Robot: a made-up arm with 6 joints.
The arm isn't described. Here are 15 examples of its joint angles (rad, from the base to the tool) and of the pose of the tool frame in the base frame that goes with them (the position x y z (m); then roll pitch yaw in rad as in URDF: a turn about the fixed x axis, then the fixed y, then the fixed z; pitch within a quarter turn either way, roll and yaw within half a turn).
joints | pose
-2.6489 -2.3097 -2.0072 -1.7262 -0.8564 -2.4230 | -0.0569 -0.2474 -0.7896 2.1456 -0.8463 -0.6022
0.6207 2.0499 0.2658 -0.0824 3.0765 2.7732 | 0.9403 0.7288 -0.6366 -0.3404 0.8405 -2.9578
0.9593 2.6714 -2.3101 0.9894 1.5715 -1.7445 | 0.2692 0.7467 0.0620 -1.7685 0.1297 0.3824
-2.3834 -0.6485 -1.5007 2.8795 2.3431 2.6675 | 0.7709 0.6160 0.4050 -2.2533 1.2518 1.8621
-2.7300 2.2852 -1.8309 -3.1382 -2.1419 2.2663 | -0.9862 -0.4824 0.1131 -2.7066 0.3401 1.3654
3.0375 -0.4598 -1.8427 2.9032 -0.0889 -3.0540 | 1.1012 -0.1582 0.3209 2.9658 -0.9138 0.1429
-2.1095 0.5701 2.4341 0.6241 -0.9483 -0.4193 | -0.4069 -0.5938 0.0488 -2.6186 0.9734 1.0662
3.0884 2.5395 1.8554 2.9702 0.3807 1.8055 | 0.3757 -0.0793 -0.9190 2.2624 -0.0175 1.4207
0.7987 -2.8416 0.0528 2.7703 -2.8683 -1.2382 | -0.3719 -0.3417 -1.1986 0.0128 -0.1375 3.0551
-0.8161 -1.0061 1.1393 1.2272 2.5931 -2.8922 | -0.3255 0.5530 1.2228 -2.8729 -0.4477 0.0651
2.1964 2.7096 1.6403 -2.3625 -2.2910 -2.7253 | 0.0353 -0.3033 -0.7602 -0.6265 0.4370 2.0456
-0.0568 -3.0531 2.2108 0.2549 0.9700 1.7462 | -0.6210 0.1226 -0.0107 0.1748 0.1614 1.8616
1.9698 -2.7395 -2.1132 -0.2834 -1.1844 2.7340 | -0.2693 0.3890 -0.3541 0.3539 -0.1004 -1.6722
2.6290 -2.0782 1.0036 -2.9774 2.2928 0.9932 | 1.2028 -0.7037 -0.0834 -3.0358 -0.2407 1.7177
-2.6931 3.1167 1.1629 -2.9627 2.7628 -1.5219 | 0.4478 0.1774 -1.0201 1.5110 0.1134 -1.1950
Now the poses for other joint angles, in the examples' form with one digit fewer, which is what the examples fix.
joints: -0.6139 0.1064 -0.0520 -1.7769 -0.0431 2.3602
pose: 0.152 -0.039 1.990 0.000 0.076 -0.029
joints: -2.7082 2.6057 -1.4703 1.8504 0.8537 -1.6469
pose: -1.046 -0.690 -0.176 -0.440 1.030 -2.251
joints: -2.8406 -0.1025 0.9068 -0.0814 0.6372 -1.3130
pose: -0.612 -0.229 1.590 -1.437 0.197 1.849
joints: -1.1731 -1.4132 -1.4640 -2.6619 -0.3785 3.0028
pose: -0.380 1.111 -0.594 -3.092 -0.623 1.588
